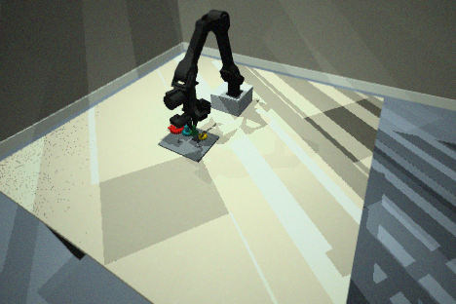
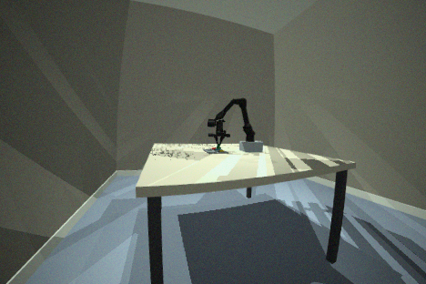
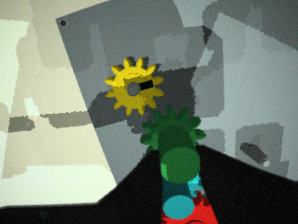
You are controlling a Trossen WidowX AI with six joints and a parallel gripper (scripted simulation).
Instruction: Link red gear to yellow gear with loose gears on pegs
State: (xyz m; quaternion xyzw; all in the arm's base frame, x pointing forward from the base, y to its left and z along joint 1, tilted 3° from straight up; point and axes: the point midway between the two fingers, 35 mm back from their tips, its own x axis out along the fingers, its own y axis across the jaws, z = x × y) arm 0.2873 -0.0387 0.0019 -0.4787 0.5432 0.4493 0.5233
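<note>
My gripper tip is now 20 mm past the yellow gear, 30 mm to the right of it and 40 mm above it. The rest, counted from my gripper tip: dark green gear (10 mm below); then teal gear (10 mm behind, 40 mm to the right, 30 mm below); then red gear (100 mm to the right, 40 mm below).
</note>
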